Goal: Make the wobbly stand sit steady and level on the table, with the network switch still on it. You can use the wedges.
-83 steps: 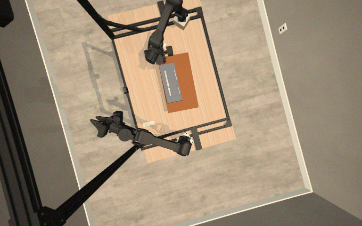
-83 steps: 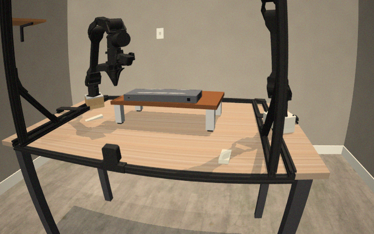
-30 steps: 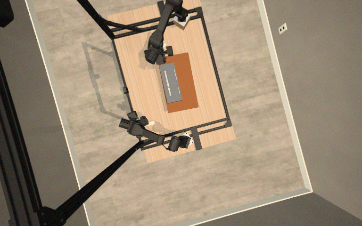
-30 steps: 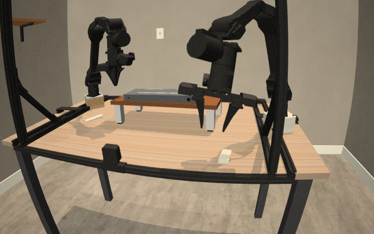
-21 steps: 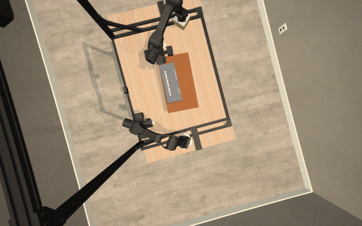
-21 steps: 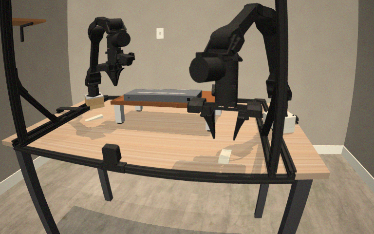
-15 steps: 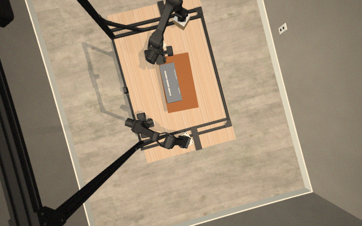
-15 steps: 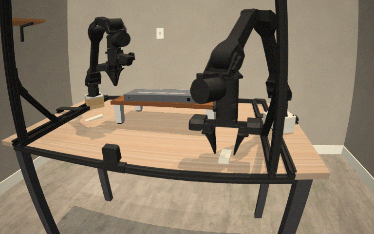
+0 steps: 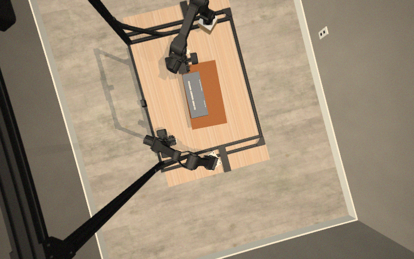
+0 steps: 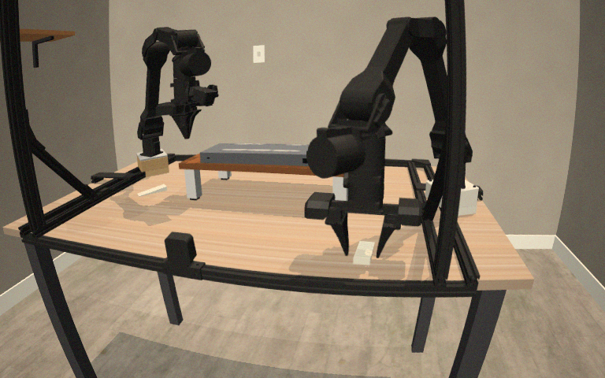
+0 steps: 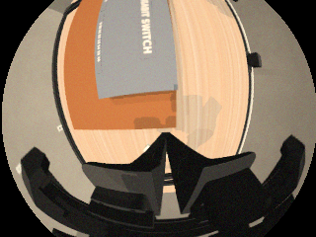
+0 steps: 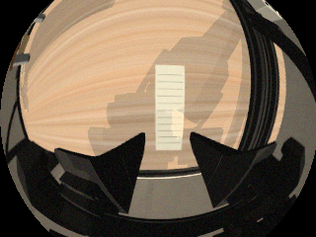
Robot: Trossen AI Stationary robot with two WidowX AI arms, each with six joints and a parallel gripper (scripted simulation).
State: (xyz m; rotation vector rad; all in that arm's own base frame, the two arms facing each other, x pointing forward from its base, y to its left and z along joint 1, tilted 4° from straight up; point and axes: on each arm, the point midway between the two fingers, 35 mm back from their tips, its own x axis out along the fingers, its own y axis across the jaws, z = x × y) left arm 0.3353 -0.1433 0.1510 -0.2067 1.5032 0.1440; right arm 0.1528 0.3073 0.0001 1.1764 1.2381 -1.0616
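Right now my right hand is 4 cm above the pale wedge and 3 cm short of it. From my right hand the other things lie so: grey network switch (31 cm to the left, 22 cm ahead, 7 cm above); stand (31 cm to the left, 27 cm ahead, 1 cm above).
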